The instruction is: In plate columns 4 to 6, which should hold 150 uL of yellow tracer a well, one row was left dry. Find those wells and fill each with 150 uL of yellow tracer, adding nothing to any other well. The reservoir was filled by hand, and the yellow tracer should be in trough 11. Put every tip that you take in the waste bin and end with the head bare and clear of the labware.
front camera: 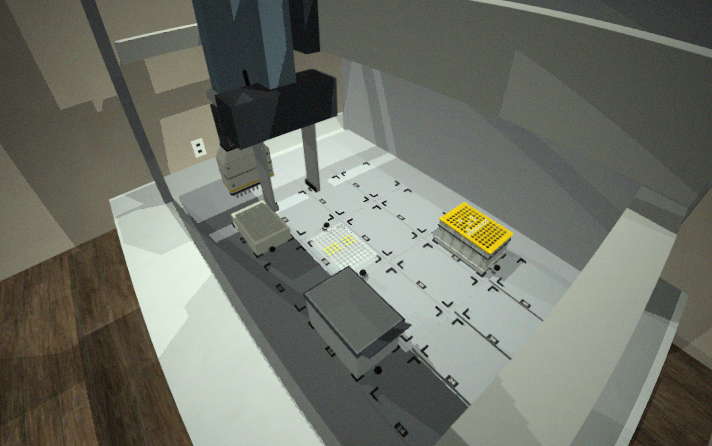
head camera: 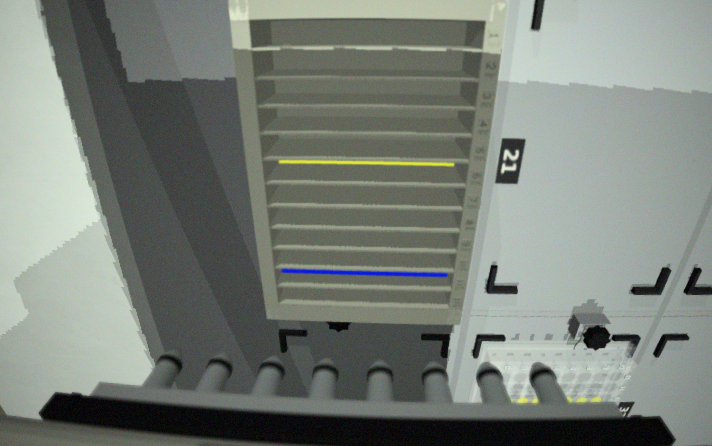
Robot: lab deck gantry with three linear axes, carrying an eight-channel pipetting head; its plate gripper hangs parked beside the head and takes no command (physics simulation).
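The pipetting head [front camera: 244,169] [head camera: 357,409] hangs above the deck behind the reservoir; its eight nozzles show bare, without tips. The plate gripper [front camera: 291,196] hangs beside the head, its two fingers apart and empty. The reservoir [front camera: 261,225] [head camera: 367,312] has a yellow line in trough 6 and a blue line in trough 11. The plate [front camera: 362,254] [head camera: 593,362] has yellow wells in two groups with a dry gap between; nozzles partly hide it in the head view. The yellow tip rack [front camera: 475,228] stands at the right. The grey waste bin [front camera: 353,309] stands nearest the front camera.
The reservoir and the waste bin stand on either side of the plate along the deck's left side. Black corner marks and small knobs [front camera: 362,272] [head camera: 596,337] are on the deck. A pale wall ledge [front camera: 583,309] borders the deck at the right.
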